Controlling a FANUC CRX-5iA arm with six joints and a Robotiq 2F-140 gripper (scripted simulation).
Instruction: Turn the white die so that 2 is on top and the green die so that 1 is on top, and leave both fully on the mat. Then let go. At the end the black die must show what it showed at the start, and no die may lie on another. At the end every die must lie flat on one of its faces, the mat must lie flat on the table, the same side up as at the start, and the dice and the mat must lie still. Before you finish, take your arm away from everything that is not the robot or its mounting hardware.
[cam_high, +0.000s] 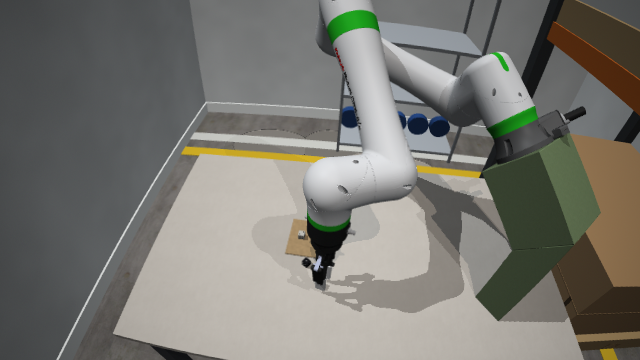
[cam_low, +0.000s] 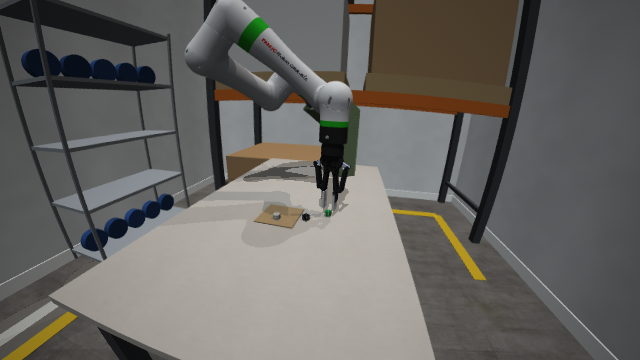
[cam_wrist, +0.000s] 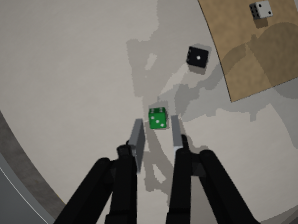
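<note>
My hand is 50 mm above the green die. Also, from my hand: mat: 20 mm ahead, 170 mm to the right, 60 mm below; black die: 40 mm ahead, 80 mm to the right, 50 mm below; white die: 50 mm ahead, 180 mm to the right, 50 mm below.
</note>
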